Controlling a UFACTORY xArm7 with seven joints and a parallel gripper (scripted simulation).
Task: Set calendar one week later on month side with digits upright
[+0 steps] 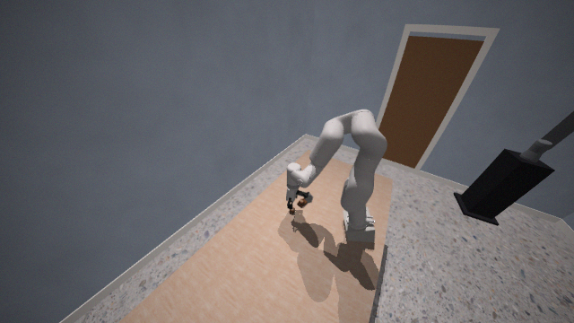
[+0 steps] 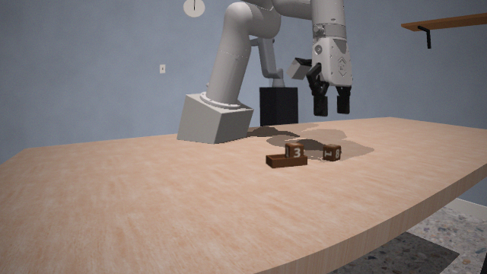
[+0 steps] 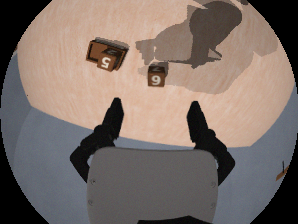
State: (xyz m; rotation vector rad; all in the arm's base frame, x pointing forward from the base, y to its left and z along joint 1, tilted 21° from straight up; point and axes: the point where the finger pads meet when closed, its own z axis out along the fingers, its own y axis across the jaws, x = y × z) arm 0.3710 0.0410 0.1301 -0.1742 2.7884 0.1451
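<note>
The cube is 9 cm below my hand. Also, from my hand: brown wooden tray: 4 cm behind, 10 cm to the right, 10 cm below.
</note>
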